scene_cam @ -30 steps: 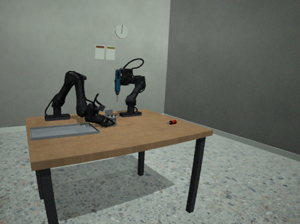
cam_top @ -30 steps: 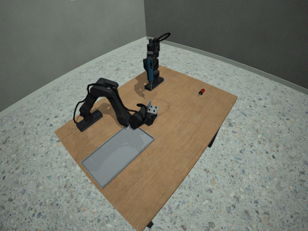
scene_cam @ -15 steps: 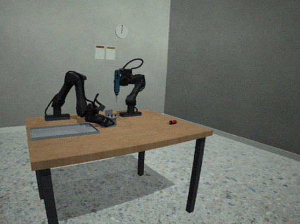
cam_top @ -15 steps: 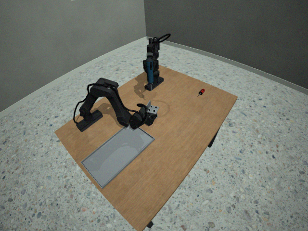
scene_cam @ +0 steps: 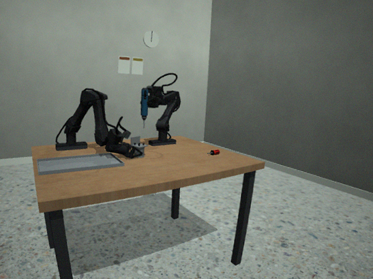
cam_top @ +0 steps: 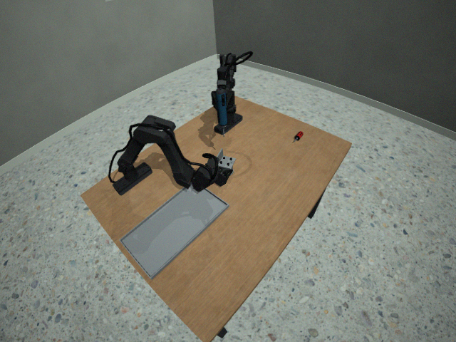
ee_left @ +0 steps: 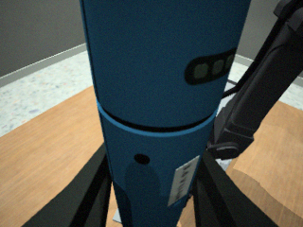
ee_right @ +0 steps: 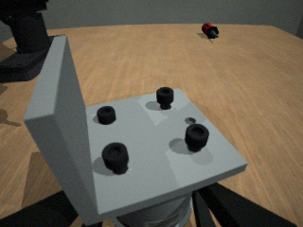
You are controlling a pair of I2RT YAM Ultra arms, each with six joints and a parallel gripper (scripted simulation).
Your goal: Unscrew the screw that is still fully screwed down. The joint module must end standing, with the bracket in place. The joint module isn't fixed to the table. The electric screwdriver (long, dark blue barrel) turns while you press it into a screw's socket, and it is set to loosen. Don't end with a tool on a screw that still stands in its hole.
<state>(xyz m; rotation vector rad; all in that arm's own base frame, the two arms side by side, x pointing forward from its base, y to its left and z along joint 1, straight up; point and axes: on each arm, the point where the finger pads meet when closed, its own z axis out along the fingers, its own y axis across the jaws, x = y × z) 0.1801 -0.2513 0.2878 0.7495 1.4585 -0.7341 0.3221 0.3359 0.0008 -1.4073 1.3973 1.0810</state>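
The joint module lies 1 cm above my right hand. Round my right hand: grey L-shaped bracket (5 cm above); then flat grey tray (7 cm ahead, 35 cm to the right, 2 cm below); then screw (2 cm behind, 1 cm to the left, 4 cm above).
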